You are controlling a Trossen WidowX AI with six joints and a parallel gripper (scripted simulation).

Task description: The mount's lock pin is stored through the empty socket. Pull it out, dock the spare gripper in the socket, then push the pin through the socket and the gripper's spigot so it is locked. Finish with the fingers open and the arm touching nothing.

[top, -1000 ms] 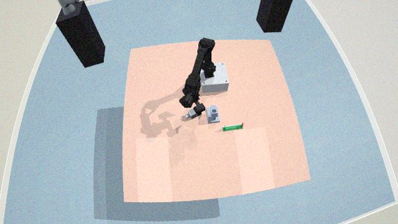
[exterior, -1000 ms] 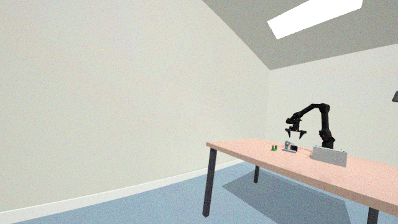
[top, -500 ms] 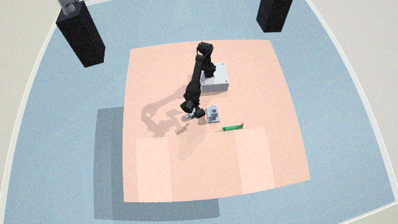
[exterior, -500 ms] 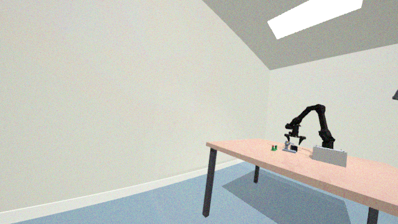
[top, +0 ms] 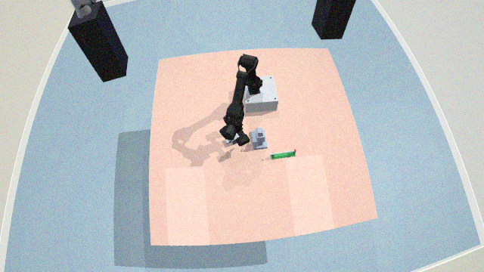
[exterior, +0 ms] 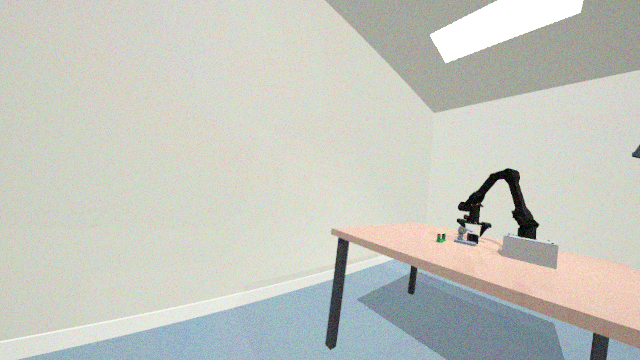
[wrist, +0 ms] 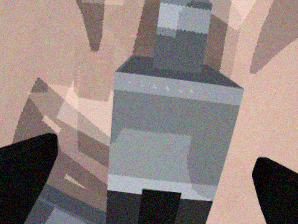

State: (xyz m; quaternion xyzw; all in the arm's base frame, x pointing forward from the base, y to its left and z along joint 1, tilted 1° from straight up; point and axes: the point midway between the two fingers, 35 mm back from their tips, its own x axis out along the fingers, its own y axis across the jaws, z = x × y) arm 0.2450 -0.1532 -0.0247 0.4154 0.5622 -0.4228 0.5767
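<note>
The spare gripper lies 1 cm to the right of my gripper tip and 2 cm below it. From my gripper tip the other things lie so: green cradle: 15 cm ahead, 24 cm to the left, 2 cm below; mount socket: 4 cm ahead, 12 cm to the left, 1 cm above.
</note>
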